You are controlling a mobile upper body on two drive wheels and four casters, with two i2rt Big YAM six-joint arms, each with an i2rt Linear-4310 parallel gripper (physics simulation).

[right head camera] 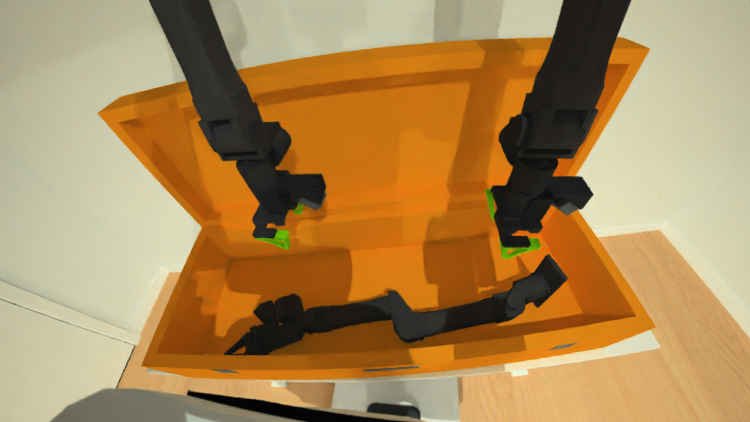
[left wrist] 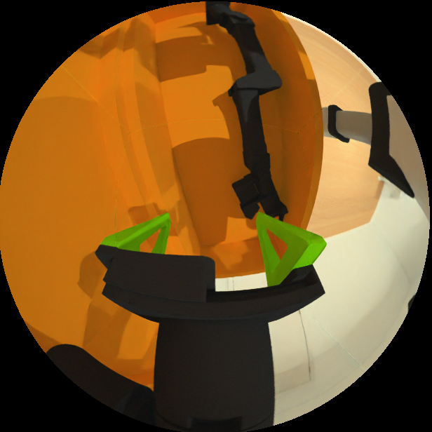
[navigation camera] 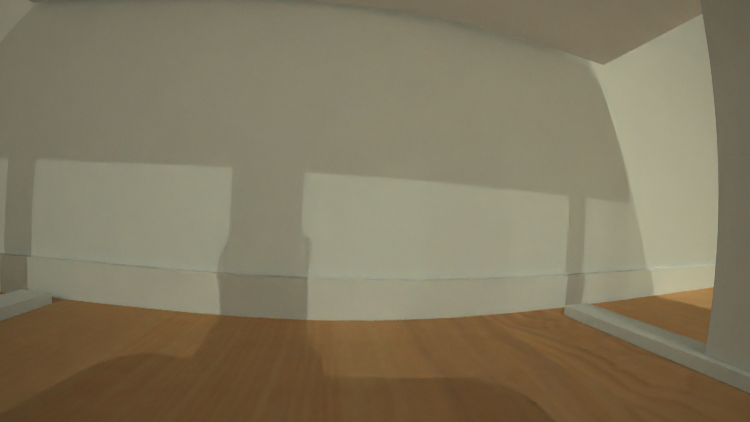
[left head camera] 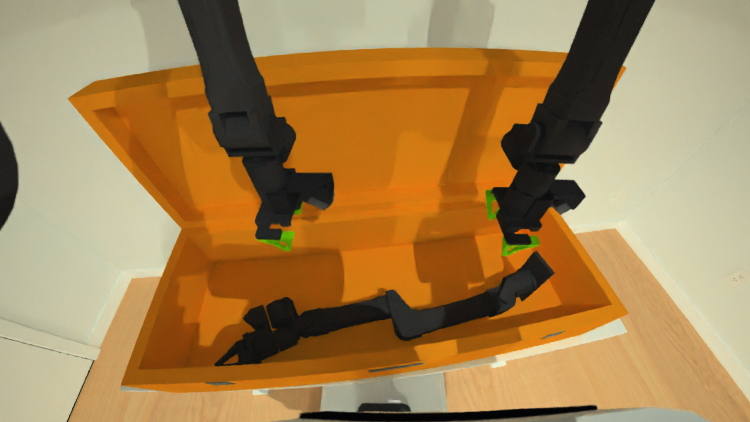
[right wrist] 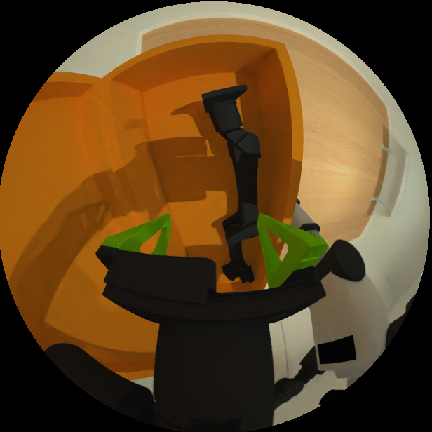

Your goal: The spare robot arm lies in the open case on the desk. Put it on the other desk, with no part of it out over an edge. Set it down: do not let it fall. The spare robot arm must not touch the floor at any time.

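Frame: origin at the left arm's base, x ahead, y left, z up, level; millimetres.
Seen in the pictures: left gripper, fingertip midpoint: (right head camera: pixel 293 230) (left head camera: pixel 292 231); right gripper, fingertip midpoint: (right head camera: pixel 500 237) (left head camera: pixel 497 236).
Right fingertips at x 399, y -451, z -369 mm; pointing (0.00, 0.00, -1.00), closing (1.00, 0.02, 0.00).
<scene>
Offsets run from my right fingertips to a thing's middle. "*": to the spot under its first point.
The black spare robot arm (left head camera: pixel 346 313) (right head camera: pixel 351 314) (left wrist: pixel 252 125) (right wrist: pixel 247 185) lies bent inside the open orange case {* 387 mm left, 254 mm back, 141 mm down} (left head camera: pixel 314 375) (right head camera: pixel 293 365) (left wrist: pixel 314 165) (right wrist: pixel 296 125), near its front wall. Its gripper end is at the left and its flat base at the right in the head views. My left gripper (left head camera: pixel 290 225) (right head camera: pixel 289 225) (left wrist: pixel 212 217) is open and empty, above the case's left part. My right gripper (left head camera: pixel 504 225) (right head camera: pixel 505 226) (right wrist: pixel 213 218) is open and empty, above the right part, behind the base end. Both are apart from the spare arm. I cannot identify the other desk.
The raised lid {* 291 mm left, 232 mm ahead, 107 mm up} (left head camera: pixel 367 131) (right head camera: pixel 361 131) stands behind both grippers. A white desk edge {* 379 mm right, 160 mm back, 320 mm down} (left head camera: pixel 587 339) (right head camera: pixel 624 343) shows under the case. The navigation view shows the desk's underside (navigation camera: pixel 550 23), an upright leg {* 325 mm right, 227 mm ahead, 742 mm down} (navigation camera: pixel 734 183) at right, its foot bar (navigation camera: pixel 645 335) and a wall (navigation camera: pixel 419 225) ahead.
</scene>
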